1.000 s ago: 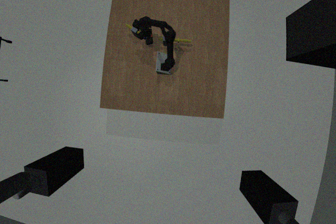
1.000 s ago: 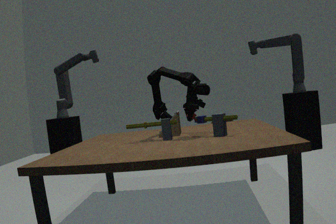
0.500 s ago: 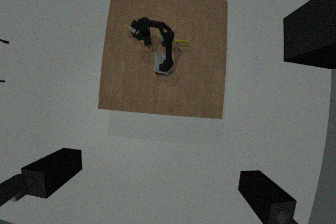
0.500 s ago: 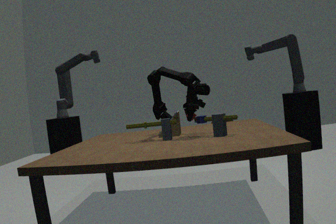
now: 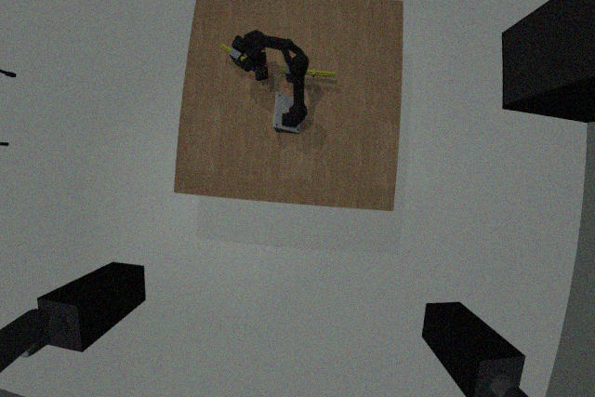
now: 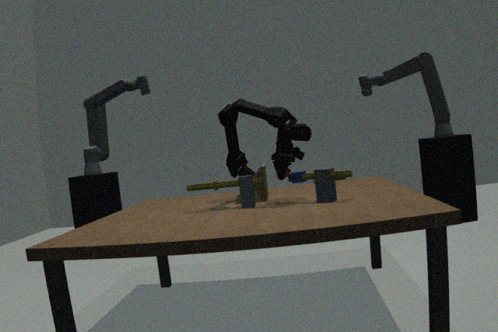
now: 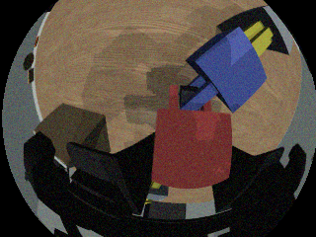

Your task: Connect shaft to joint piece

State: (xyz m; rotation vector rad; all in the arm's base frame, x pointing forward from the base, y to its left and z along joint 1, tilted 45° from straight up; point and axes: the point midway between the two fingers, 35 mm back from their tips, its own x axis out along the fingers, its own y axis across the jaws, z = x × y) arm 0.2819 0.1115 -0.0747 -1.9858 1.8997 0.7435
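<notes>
Now: gripper tip 20 mm to the right of the red square joint piece and 30 mm below it.
</notes>
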